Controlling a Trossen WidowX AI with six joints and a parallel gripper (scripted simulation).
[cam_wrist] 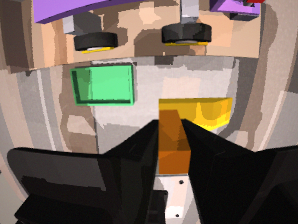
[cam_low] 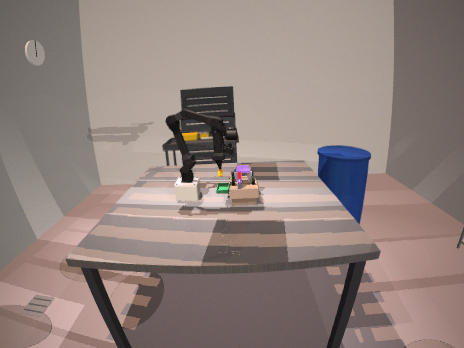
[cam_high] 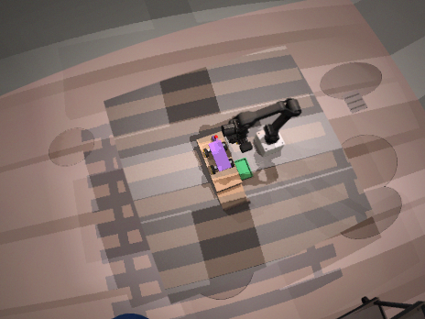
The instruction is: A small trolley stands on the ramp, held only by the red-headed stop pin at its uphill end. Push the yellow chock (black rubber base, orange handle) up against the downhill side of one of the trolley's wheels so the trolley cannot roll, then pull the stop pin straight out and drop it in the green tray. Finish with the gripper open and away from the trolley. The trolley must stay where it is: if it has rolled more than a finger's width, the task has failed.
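Now: gripper tip 110 mm short of the red-headed stop pin, 70 mm to the left of it and 40 mm above it. Also, from my gripper tip: yellow chock (20 mm to the right, 10 mm below); purple trolley (120 mm ahead, 40 mm to the left, 60 mm below); tan ramp (120 mm ahead, 40 mm to the left, 120 mm below).
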